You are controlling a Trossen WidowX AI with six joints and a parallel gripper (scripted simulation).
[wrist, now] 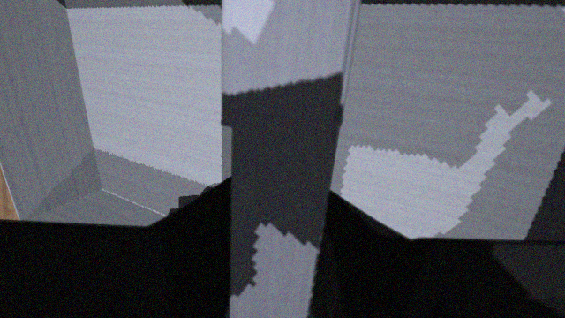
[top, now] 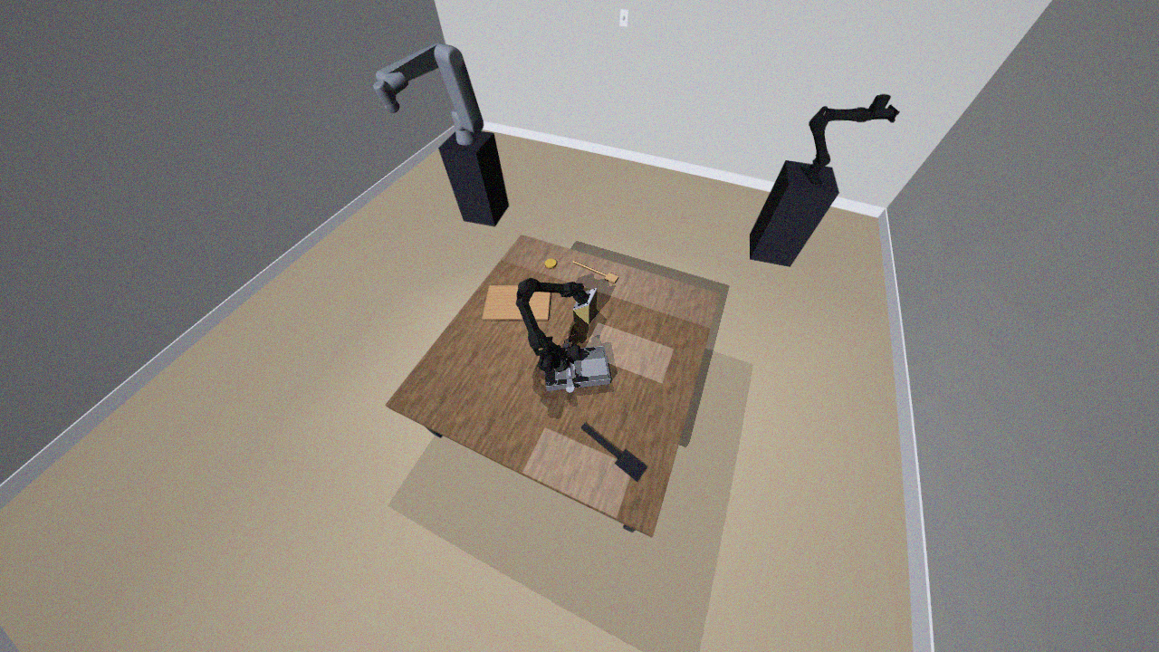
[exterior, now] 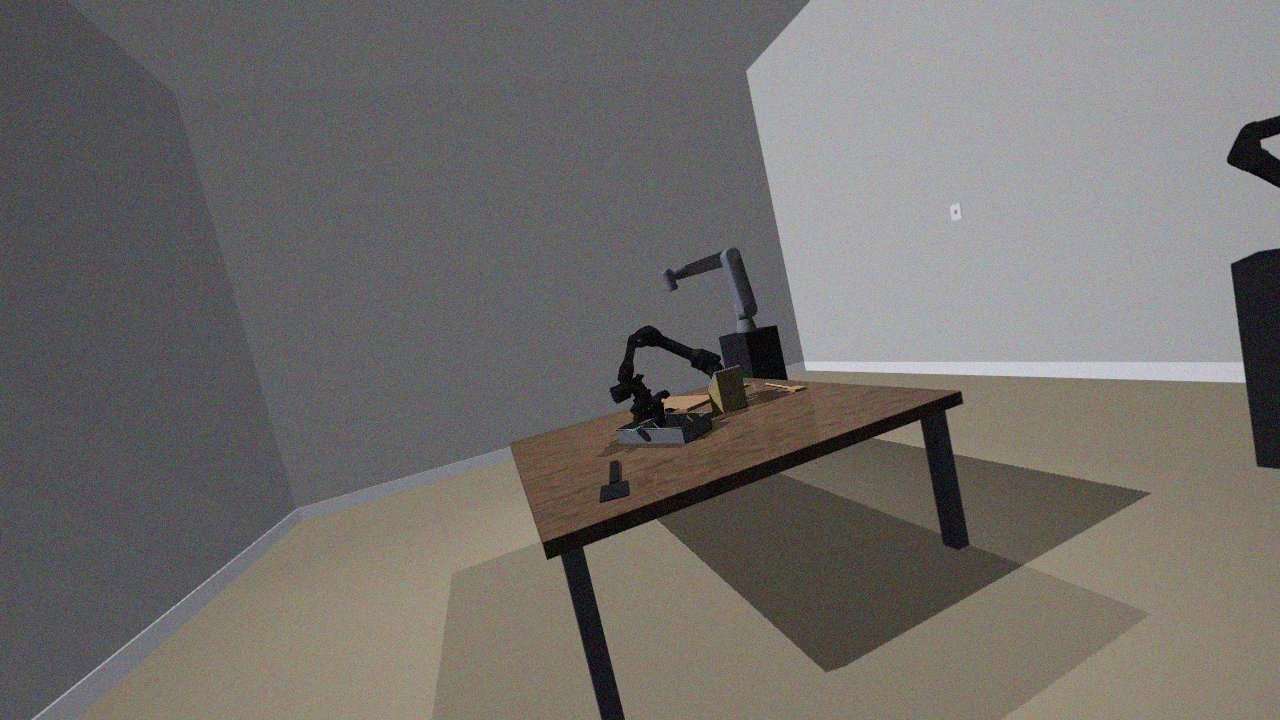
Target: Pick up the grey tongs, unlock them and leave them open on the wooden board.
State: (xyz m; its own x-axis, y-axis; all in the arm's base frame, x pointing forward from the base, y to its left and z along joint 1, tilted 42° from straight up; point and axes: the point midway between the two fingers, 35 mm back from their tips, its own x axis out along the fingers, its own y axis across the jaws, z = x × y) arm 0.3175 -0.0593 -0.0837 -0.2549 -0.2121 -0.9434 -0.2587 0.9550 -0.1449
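The roasting tin is 2 cm ahead of my gripper tip and 3 cm to the left of it. Also, from my gripper tip: light wooden board 30 cm behind, 41 cm to the right, 2 cm below; then black spatula 35 cm ahead, 30 cm to the left, 3 cm below; then yellow piece 64 cm behind, 33 cm to the right, 2 cm below.
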